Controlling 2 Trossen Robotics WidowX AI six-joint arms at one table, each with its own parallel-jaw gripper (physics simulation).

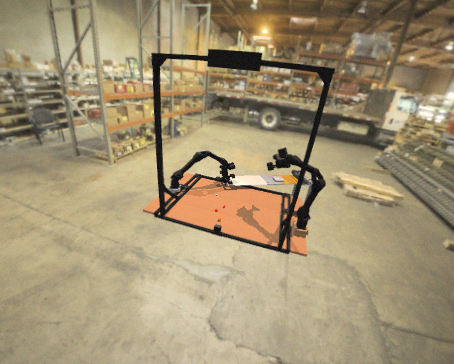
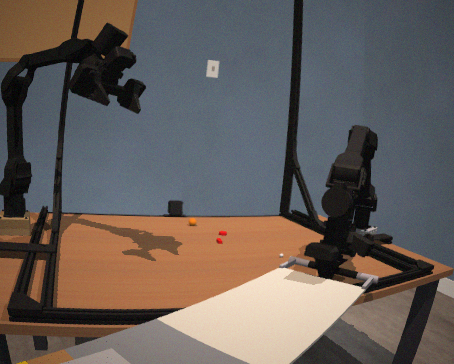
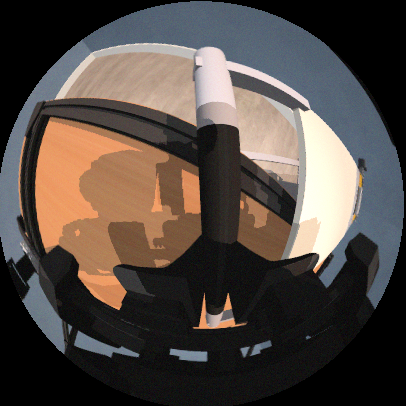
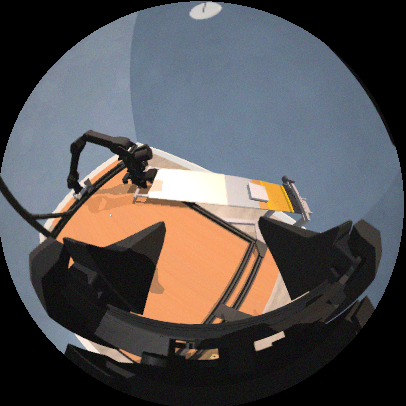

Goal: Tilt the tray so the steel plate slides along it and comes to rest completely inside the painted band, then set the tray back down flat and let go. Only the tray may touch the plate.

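Observation:
The long tray [image 1: 250, 180] [image 2: 270, 310] [image 3: 327, 185] [image 4: 192, 186] has cream and grey stretches, then an orange-yellow painted band [image 1: 291, 179] [image 4: 280, 196] towards its far end. A slight tilt cannot be told. The pale square steel plate [image 1: 278, 178] [image 2: 102, 358] [image 4: 258, 192] lies flat on the tray, partly on the grey stretch and partly on the band's near edge. My left gripper [image 2: 327, 270] [image 3: 212, 234] is shut on the black grip of the tray's handle bar at the near end. My right gripper [image 2: 123, 106] [image 4: 213, 224] is open and empty, high above the table, apart from the tray.
The tray's far end is at a grey stand [image 4: 303, 205] beyond the table edge. A black frame [image 1: 158, 135] [image 2: 295, 100] surrounds the table [image 1: 200, 200] [image 2: 125, 280]. Two small red pieces [image 2: 222, 233], an orange ball [image 2: 192, 221] and a black cube [image 2: 175, 208] are on the table.

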